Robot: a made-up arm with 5 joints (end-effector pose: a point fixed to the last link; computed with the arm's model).
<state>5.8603 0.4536 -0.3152 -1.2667 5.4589</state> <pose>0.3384 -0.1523 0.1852 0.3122 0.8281 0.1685 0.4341</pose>
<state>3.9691 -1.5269 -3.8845 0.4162 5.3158</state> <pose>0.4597 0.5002 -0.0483 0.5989 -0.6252 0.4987 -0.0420</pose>
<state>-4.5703 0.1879 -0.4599 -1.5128 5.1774</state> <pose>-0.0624 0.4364 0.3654 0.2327 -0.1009 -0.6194 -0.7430</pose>
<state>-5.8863 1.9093 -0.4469 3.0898 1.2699</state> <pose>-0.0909 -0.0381 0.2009 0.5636 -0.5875 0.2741 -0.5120</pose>
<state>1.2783 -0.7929 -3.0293 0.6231 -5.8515</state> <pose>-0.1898 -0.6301 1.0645 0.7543 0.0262 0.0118 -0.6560</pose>
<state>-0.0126 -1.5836 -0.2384 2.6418 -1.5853</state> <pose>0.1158 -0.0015 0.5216 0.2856 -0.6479 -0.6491 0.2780</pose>
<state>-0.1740 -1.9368 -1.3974 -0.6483 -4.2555</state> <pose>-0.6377 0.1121 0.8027 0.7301 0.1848 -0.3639 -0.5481</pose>
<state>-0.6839 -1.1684 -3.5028 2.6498 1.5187</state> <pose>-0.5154 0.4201 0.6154 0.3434 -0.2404 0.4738 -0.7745</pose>
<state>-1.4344 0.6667 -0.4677 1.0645 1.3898</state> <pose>0.0206 -0.1504 -0.0211 0.0132 -0.1275 0.7969 0.5904</pose>
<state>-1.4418 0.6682 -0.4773 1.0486 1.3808</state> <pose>0.0205 -0.1578 -0.0234 0.0177 -0.1293 0.8037 0.5806</pose>
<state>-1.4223 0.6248 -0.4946 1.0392 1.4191</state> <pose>0.0280 -0.1872 -0.0174 0.0009 -0.1247 0.8245 0.5519</pose>
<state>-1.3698 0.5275 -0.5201 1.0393 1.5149</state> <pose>0.0488 -0.2397 0.0040 0.0362 0.1109 -0.8590 -0.4985</pose>
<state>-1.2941 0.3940 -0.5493 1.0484 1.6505</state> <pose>0.0850 -0.2994 0.0444 0.0766 0.0887 -0.8976 -0.4250</pose>
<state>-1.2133 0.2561 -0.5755 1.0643 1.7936</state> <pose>0.1293 -0.3462 0.0969 0.1041 0.0627 -0.9293 -0.3487</pose>
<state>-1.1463 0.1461 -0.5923 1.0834 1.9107</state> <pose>0.1674 -0.3705 0.1443 0.1168 0.0402 -0.9488 -0.2906</pose>
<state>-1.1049 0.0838 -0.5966 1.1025 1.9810</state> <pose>0.1891 -0.3760 0.1713 0.1233 0.0266 -0.9565 -0.2632</pose>
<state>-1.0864 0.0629 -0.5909 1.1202 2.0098</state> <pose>0.1955 -0.3716 0.1780 0.1300 0.0217 -0.9562 -0.2612</pose>
